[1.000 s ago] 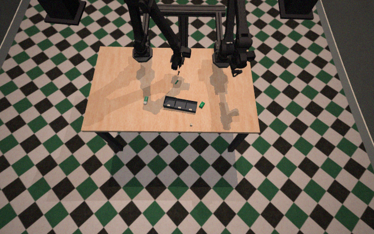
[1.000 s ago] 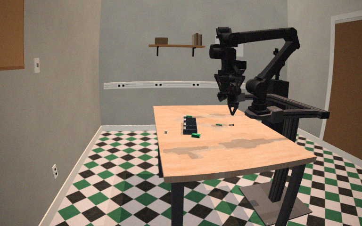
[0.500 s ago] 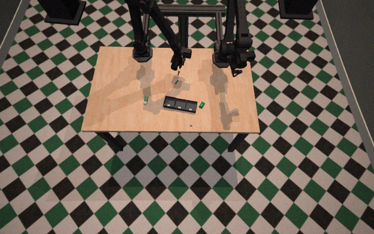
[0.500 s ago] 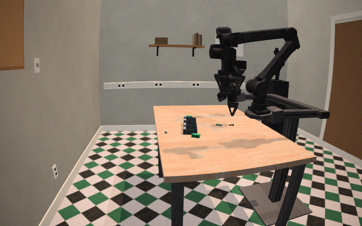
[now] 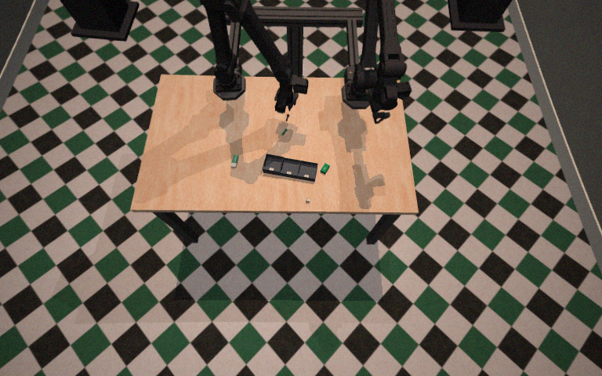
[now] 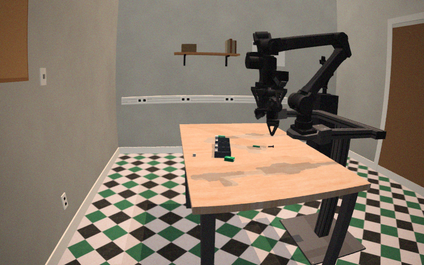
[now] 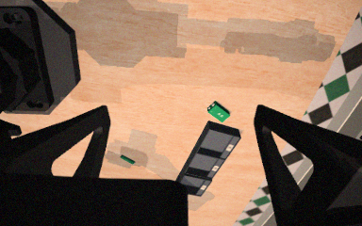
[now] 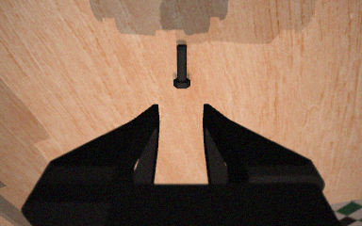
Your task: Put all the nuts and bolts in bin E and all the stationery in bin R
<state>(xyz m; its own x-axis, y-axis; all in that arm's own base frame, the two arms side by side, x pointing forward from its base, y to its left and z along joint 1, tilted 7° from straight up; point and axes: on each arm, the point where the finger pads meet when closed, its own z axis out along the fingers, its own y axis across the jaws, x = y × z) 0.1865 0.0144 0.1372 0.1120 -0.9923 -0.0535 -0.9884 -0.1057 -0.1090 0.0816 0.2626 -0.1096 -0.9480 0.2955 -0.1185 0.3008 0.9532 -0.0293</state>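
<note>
My right gripper is now 10 mm past the bolt and 80 mm above it. Round my right hand: green cylinder 90 mm ahead, 10 mm to the right, 80 mm below; then dark bin tray 300 mm ahead, 40 mm to the left, 60 mm below; then green 9 V battery 270 mm ahead, 210 mm to the left, 70 mm below.
</note>
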